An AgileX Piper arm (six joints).
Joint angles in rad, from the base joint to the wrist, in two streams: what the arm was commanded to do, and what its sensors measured. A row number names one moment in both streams.
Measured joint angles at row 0:
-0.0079 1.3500 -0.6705 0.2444 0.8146 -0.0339
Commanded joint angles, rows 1 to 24:
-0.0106 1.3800 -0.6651 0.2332 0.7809 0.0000
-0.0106 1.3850 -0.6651 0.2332 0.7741 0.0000
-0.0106 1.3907 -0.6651 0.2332 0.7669 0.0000
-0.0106 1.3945 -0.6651 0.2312 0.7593 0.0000
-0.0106 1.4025 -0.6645 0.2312 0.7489 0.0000
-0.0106 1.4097 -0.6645 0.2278 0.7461 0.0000
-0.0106 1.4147 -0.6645 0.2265 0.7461 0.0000
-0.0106 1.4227 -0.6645 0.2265 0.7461 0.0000
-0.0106 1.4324 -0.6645 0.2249 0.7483 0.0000
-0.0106 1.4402 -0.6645 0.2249 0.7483 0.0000
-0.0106 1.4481 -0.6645 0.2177 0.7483 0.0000
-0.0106 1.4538 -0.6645 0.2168 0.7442 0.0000
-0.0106 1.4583 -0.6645 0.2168 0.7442 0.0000
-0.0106 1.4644 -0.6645 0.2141 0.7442 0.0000
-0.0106 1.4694 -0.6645 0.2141 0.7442 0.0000
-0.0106 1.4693 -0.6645 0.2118 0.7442 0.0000
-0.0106 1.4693 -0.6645 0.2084 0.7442 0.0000
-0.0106 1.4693 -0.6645 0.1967 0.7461 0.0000
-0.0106 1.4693 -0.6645 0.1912 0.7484 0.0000
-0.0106 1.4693 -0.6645 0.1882 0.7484 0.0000
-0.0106 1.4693 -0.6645 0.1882 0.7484 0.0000
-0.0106 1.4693 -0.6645 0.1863 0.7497 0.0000
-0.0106 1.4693 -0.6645 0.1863 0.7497 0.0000
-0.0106 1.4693 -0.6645 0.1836 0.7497 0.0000
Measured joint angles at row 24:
-0.0079 1.4675 -0.6688 0.2003 0.7530 0.0000
